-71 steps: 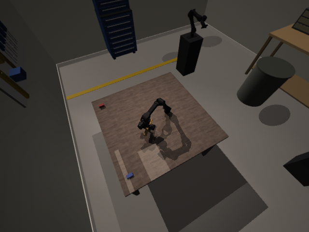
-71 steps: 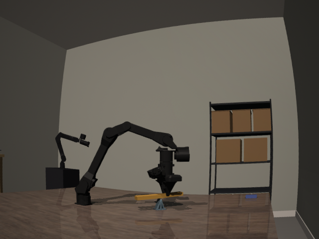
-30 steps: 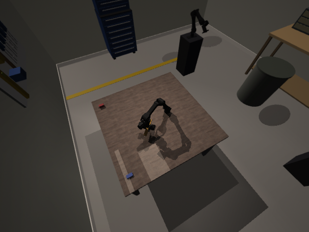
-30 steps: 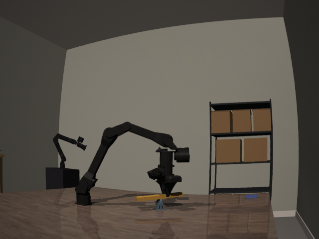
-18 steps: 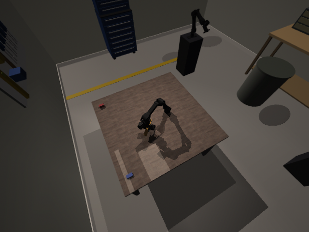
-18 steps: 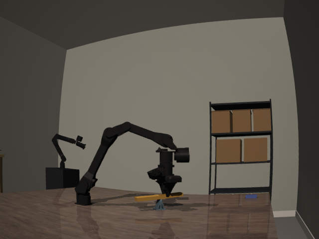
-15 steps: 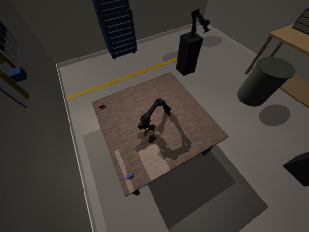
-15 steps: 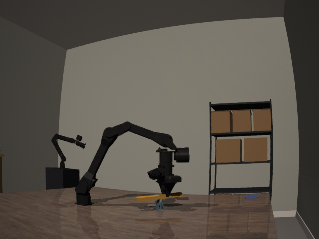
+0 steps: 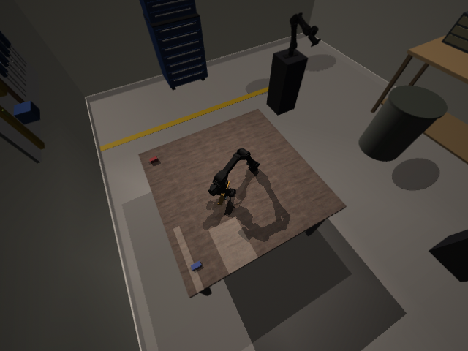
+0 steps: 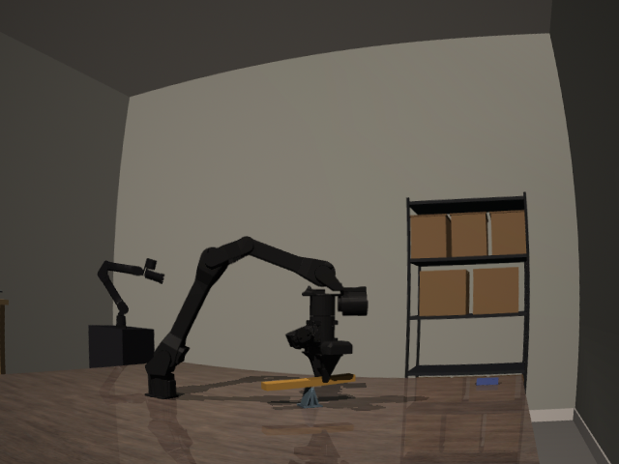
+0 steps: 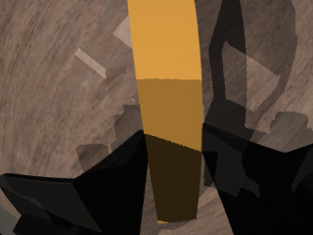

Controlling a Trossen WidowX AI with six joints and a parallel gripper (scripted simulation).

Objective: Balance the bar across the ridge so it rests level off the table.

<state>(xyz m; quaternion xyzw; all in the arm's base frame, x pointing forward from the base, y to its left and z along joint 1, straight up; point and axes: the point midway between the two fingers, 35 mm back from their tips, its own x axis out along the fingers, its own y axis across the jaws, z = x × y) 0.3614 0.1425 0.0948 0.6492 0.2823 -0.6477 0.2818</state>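
My gripper tip is 2 cm past the orange bar and 2 cm to the left of it. From my gripper tip the other things lie so: blue block 38 cm ahead, 36 cm to the left, 5 cm below; then red block 38 cm ahead, 64 cm to the right, 4 cm below.
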